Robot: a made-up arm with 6 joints. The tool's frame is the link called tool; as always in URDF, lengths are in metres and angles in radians. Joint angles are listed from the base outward. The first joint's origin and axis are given. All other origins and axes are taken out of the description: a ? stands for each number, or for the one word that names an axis. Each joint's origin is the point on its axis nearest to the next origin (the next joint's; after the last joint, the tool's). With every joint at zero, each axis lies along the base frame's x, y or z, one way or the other. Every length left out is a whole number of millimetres.
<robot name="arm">
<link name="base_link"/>
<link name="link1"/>
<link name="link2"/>
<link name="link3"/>
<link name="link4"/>
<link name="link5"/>
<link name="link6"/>
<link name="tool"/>
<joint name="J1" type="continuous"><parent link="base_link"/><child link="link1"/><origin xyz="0 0 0.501"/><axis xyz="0 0 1"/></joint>
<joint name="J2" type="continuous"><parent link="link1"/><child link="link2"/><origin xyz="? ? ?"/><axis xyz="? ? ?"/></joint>
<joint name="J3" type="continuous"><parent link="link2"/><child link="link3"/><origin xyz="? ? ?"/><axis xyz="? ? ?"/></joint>
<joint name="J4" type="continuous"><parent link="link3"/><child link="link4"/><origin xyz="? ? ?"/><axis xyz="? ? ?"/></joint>
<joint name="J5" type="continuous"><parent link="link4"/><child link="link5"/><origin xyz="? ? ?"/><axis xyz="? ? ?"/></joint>
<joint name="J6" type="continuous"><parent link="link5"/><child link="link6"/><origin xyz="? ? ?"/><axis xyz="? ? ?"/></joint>
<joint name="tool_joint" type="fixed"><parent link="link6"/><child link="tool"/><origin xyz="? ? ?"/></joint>
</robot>
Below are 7 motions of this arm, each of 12 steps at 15 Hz.
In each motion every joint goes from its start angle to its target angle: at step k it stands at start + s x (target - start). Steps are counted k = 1, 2, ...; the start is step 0. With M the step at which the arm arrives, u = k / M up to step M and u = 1 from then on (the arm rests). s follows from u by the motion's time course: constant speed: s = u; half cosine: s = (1 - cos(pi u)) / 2; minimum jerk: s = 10 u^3 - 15 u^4 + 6 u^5.
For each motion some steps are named. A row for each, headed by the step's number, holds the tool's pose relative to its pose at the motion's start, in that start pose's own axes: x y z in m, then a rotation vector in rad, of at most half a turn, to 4 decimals.
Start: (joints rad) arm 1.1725 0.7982 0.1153 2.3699 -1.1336 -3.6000
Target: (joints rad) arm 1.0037 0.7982 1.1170 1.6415 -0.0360 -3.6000
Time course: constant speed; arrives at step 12
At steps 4, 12:
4: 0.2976 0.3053 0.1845 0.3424 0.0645 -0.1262
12: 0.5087 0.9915 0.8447 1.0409 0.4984 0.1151

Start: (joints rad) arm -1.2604 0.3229 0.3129 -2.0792 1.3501 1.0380
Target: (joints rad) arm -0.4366 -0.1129 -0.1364 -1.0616 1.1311 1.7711
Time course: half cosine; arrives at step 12
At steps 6, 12:
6: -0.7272 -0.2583 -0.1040 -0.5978 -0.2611 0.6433
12: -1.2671 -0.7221 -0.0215 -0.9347 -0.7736 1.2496

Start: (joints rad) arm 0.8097 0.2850 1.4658 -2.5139 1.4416 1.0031
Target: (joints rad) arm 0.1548 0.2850 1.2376 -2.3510 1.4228 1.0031
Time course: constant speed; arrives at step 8
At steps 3, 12:
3: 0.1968 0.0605 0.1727 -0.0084 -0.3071 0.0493
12: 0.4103 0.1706 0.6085 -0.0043 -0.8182 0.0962

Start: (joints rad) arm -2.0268 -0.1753 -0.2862 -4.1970 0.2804 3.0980
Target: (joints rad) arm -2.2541 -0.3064 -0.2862 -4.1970 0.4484 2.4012
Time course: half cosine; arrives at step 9
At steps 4, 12:
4: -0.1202 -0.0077 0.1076 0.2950 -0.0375 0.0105
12: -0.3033 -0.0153 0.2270 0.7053 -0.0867 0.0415

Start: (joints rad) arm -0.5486 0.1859 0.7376 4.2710 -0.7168 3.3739
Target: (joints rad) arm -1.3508 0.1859 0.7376 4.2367 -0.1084 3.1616
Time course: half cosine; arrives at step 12
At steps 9, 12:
9: -0.7897 -0.4518 -0.6570 -0.2593 1.0310 0.0593
12: -0.9483 -0.5693 -0.6954 -0.3133 1.2048 0.0256

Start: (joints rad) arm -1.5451 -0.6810 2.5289 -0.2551 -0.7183 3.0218
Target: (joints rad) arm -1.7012 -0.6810 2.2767 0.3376 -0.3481 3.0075
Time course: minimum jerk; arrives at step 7
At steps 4, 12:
4: 0.1837 -0.0934 0.1860 -0.3495 0.0812 0.1299
12: 0.2716 -0.1612 0.3111 -0.5848 0.1285 0.1425

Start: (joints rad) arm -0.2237 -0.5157 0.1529 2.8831 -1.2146 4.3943
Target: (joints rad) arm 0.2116 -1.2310 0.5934 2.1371 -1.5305 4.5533
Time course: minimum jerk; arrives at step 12
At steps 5, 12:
5: 0.2770 -0.6957 0.2595 0.2898 0.1441 -0.5043
12: 0.1277 -2.1856 0.0497 0.9284 0.6313 -1.3057

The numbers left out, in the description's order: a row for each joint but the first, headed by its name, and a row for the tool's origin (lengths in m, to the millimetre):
J2: xyz 0.164 0 0, axis 0 1 0
J3: xyz 0 0 1.274, axis 0 -1 0
J4: xyz 1.38 0 0.267, axis -1 0 0
J5: xyz 0 0 0, axis 0 -1 0
J6: xyz 0.187 0 0, axis -1 0 0
tool: xyz 0 0 0

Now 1 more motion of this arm.
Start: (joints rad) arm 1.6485 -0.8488 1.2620 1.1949 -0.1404 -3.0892
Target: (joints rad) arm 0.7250 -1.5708 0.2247 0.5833 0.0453 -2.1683
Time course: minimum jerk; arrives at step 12
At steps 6, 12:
6: -0.3969 -0.2762 -0.7508 -0.5887 0.2497 -0.1648
12: -1.0586 -0.8027 -1.0766 -1.1806 0.4618 -0.2512

